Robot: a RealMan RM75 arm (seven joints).
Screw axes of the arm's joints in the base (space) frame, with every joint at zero. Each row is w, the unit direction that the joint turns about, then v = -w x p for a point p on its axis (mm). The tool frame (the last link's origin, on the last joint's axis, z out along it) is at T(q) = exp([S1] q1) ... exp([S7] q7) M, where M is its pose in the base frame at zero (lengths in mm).
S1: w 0 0 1 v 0.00 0.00 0.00
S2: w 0 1 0 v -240.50 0.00 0.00
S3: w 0 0 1 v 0.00 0.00 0.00
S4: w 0 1 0 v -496.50 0.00 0.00
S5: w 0 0 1 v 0.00 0.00 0.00
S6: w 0 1 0 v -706.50 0.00 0.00
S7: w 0 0 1 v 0.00 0.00 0.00
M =
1 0 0 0.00
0 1 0 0.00
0 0 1 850.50
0 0 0 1
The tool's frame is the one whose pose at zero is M.
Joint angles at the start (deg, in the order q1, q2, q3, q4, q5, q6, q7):
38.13 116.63 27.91 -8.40 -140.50 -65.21 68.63
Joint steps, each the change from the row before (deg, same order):
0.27 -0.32 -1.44 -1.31 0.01 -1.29 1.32
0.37 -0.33 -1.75 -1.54 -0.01 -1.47 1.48
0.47 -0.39 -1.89 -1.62 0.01 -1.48 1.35
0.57 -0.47 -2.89 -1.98 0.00 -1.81 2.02
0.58 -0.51 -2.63 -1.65 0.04 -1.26 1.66
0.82 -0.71 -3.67 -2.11 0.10 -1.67 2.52
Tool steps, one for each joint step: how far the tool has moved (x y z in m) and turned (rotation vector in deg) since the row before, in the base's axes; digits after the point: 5 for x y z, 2 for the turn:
0.00027 0.00072 0.00534 -0.61 -0.36 0.83
-0.00037 0.00104 0.00584 -0.82 -0.53 1.06
-0.00096 0.00177 0.00656 -0.83 -0.83 1.26
-0.00192 0.00192 0.00719 -1.58 -1.09 1.58
-0.00190 0.00274 0.00684 -1.34 -1.29 1.29
-0.00376 0.00411 0.00900 -2.00 -1.57 1.63

